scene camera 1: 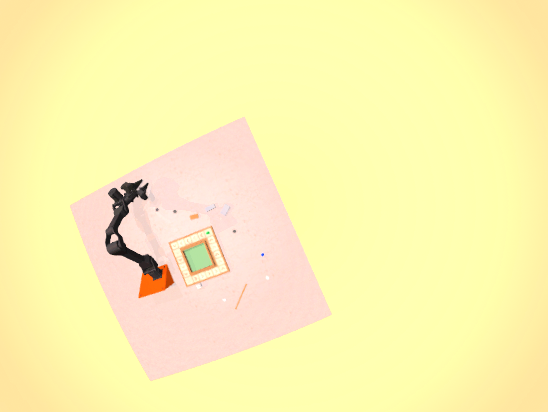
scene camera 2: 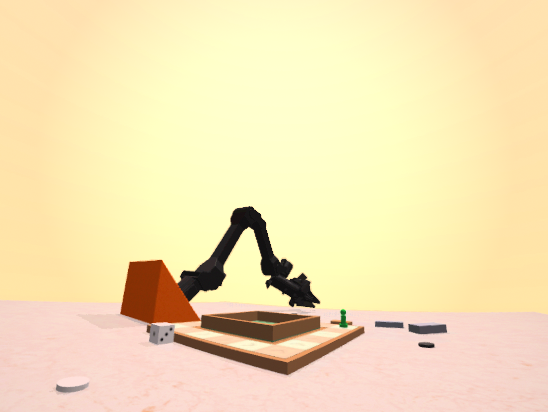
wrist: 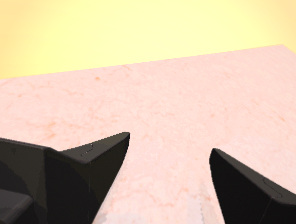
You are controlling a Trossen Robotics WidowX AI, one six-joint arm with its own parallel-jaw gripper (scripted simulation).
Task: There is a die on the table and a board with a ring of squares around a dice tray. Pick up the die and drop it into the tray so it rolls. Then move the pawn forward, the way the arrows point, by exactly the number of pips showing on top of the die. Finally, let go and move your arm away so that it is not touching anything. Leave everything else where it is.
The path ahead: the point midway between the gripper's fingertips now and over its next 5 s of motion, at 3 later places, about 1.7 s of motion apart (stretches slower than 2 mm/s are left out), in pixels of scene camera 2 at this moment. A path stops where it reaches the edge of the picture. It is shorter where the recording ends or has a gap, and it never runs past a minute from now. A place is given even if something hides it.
My gripper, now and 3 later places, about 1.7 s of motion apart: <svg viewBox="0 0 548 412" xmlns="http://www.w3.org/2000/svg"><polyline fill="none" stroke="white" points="317,305 374,268 162,323 171,258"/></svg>
